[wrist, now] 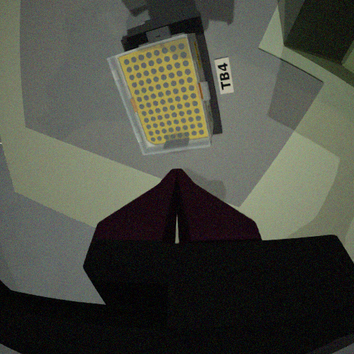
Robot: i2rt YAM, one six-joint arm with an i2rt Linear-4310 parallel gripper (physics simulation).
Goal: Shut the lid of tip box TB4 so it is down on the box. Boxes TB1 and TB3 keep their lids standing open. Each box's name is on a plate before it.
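Tip box TB4 (165, 95) is in the upper middle of the wrist view, with its yellow, hole-dotted deck showing through clear plastic. Its clear lid (144, 148) appears to lie down over the box, its pale rim showing along the left and lower edges. A small grey tab (206, 91) is on the side facing the name plate (224, 76), which reads TB4. My gripper (176, 177) is shut and empty, its dark red fingertips together. In the picture they are just below the box's lower edge, apart from it. Boxes TB1 and TB3 do not show.
A black base (216, 117) shows along the right and top of TB4. A dark green, box-like object (320, 30) is at the upper right corner. Grey shadows and pale green patches cross the surface around the box.
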